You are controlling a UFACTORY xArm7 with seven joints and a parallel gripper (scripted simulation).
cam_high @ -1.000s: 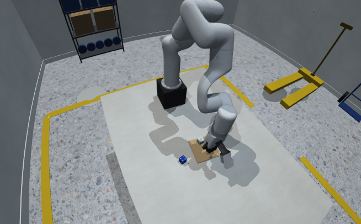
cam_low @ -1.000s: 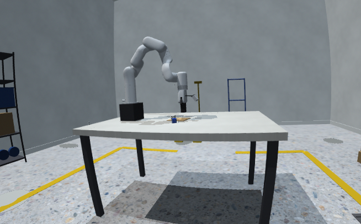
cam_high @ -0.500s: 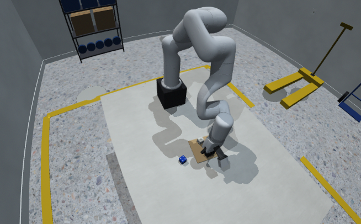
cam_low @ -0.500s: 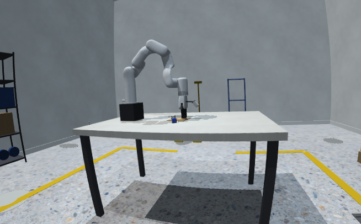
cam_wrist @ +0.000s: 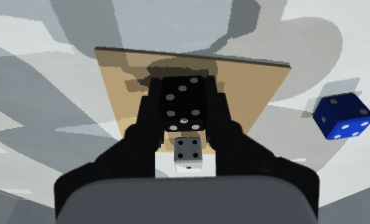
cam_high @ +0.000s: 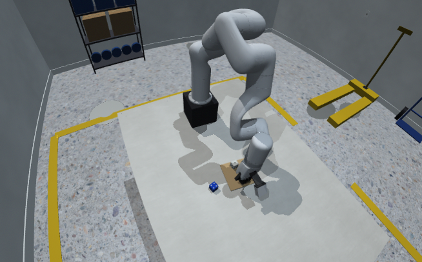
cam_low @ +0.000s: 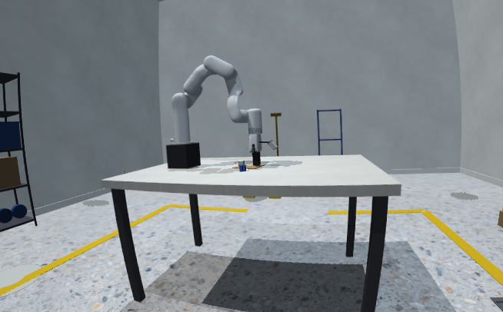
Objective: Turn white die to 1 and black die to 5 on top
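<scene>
Now: hand 1 cm above the black die. Also, from my hand: blue die: 4 cm behind, 14 cm to the right, 1 cm below; white die: 9 cm behind, 1 cm to the left, 1 cm below; tan mat: 4 cm behind, 3 cm below.
</scene>
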